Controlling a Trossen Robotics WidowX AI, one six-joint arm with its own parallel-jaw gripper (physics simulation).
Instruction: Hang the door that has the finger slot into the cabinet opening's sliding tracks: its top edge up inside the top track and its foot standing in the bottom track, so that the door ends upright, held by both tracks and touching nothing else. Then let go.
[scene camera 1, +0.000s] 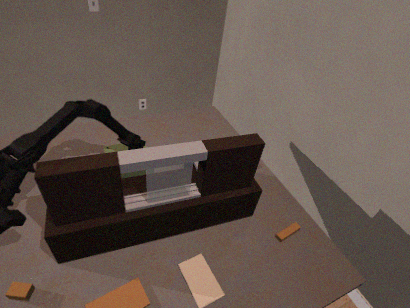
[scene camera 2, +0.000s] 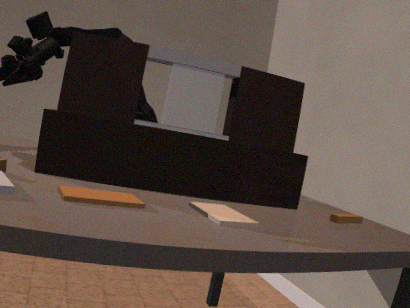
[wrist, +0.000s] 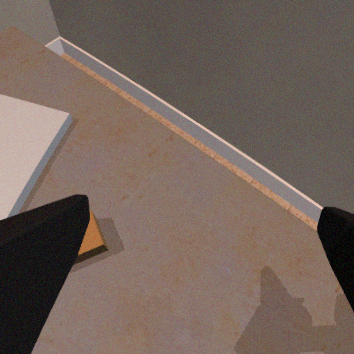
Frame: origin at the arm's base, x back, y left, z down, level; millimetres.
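Where they show: gripper, fingertip midpoint: (wrist: 205, 213).
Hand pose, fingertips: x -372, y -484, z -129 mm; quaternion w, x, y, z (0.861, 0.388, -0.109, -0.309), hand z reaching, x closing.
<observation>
Each offset is from my fingertips to the centre of the thing. "pt": to the spot under its first point.
A pale grey panel {dz -53, dx +9, dy +542 mm} (scene camera 1: 169, 181) (scene camera 2: 194, 97) stands upright in the cabinet opening, between the top track {dz -153, dx +21, dy +525 mm} (scene camera 1: 162, 154) (scene camera 2: 195, 61) and the bottom track {pt dz +25, dx +2, dy +518 mm} (scene camera 1: 162, 198) (scene camera 2: 180, 130). A lighter bar shows near its top in scene camera 1; whether it is a finger slot I cannot tell. A white slab {pt dz +194, dx -226, dy +20 mm} (wrist: 25, 155) (scene camera 2: 4, 184) lies flat on the table; no slot shows on its visible part. My gripper (scene camera 1: 15, 219) (scene camera 2: 6, 72) (wrist: 205, 213) is open and empty, left of the cabinet (scene camera 1: 82, 192) (scene camera 2: 100, 145), above the table, with the slab left of its fingers in the wrist view.
A cream slab {dz +205, dx -233, dy +590 mm} (scene camera 1: 201, 280) (scene camera 2: 225, 212) and an orange slab {dz +205, dx -226, dy +320 mm} (scene camera 1: 120, 296) (scene camera 2: 100, 196) lie in front of the cabinet. Small orange blocks {dz +195, dx -101, dy +47 mm} (scene camera 1: 20, 290) {dz +200, dx -170, dy +1004 mm} (scene camera 1: 288, 231) (scene camera 2: 346, 218) (wrist: 92, 240) lie about. A green object (scene camera 1: 116, 148) is behind the cabinet, near the arm.
</observation>
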